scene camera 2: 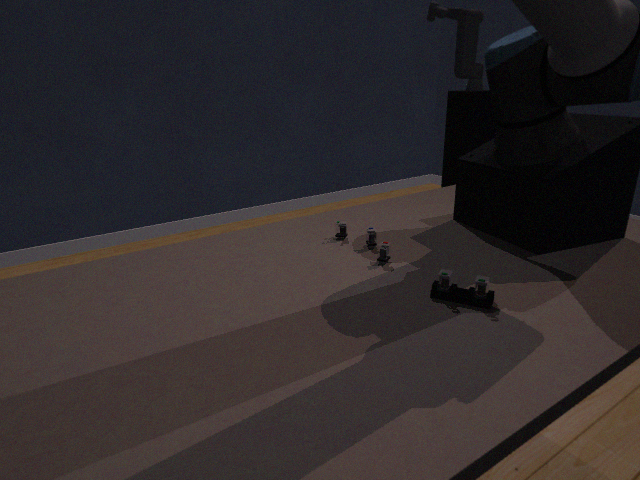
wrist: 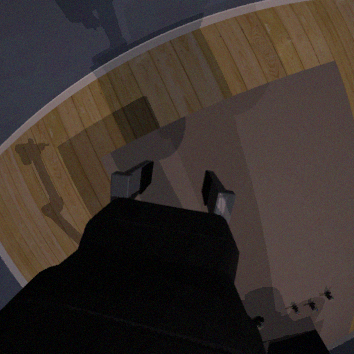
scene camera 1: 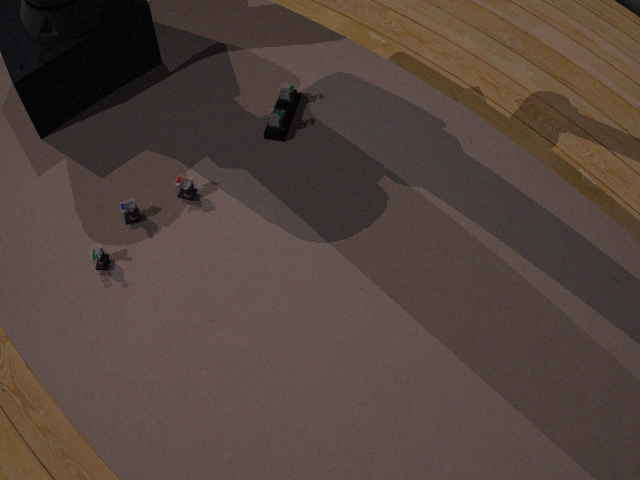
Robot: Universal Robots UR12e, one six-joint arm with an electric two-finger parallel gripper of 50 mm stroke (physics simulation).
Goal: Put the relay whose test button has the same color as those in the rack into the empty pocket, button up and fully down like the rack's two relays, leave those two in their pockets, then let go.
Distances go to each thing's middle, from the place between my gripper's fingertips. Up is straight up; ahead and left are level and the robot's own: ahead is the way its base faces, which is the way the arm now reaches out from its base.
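Black rack (scene camera 2: 458, 295): 34 cm below my hand, 87 cm behind, 9 cm to the right.
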